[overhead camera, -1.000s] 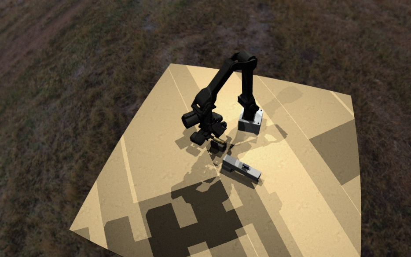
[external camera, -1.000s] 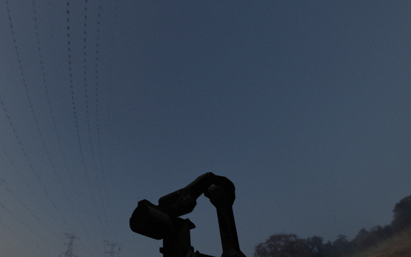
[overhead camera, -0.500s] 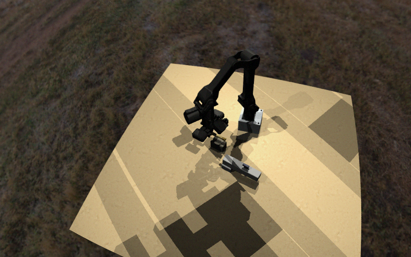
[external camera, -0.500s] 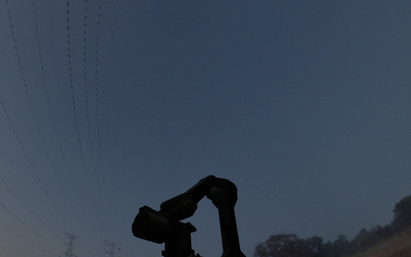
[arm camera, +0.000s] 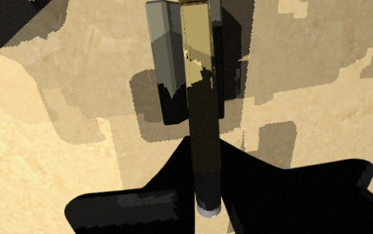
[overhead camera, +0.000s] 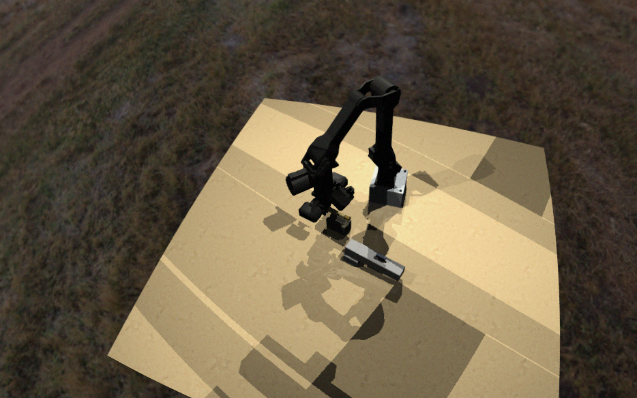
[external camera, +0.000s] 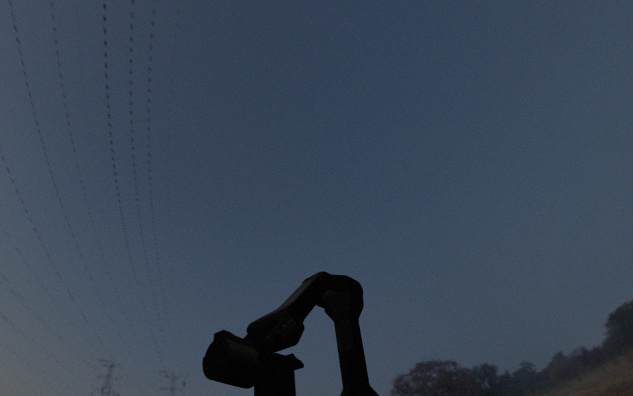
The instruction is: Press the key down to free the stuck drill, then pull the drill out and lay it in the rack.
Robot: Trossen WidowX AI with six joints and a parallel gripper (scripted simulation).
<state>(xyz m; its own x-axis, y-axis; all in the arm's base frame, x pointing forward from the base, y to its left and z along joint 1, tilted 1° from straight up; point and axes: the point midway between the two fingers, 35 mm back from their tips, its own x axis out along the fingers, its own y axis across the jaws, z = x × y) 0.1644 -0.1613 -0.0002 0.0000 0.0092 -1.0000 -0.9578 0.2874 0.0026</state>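
The drill lies 40 mm to the left of my gripper tip, 30 mm above it and 10 mm ahead of it. From my gripper tip the other things lie so: grey housing (190 mm to the left, 130 mm ahead); then dark key (210 mm to the left, 140 mm ahead, 10 mm above); then grey rack (50 mm to the left, 20 mm below, 10 mm ahead).
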